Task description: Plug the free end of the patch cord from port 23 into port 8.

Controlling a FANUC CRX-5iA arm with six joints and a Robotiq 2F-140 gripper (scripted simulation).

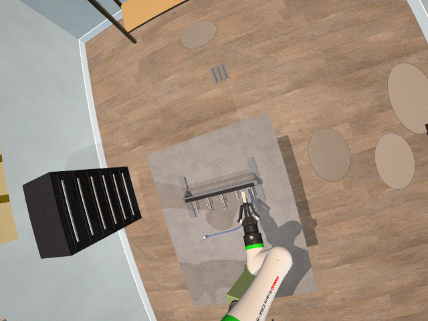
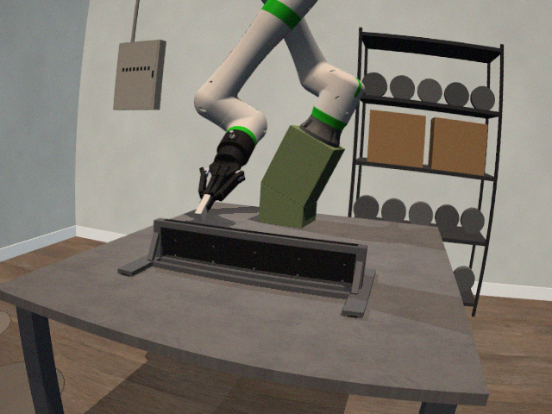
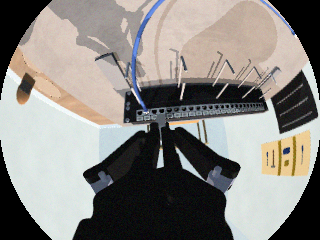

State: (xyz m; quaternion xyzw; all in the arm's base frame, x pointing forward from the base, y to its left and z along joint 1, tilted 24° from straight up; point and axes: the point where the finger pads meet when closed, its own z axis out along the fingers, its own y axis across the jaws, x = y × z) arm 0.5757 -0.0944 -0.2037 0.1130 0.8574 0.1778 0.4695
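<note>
My hand is 36 cm to the right of the plug, 23 cm past it and 12 cm above it.
</note>
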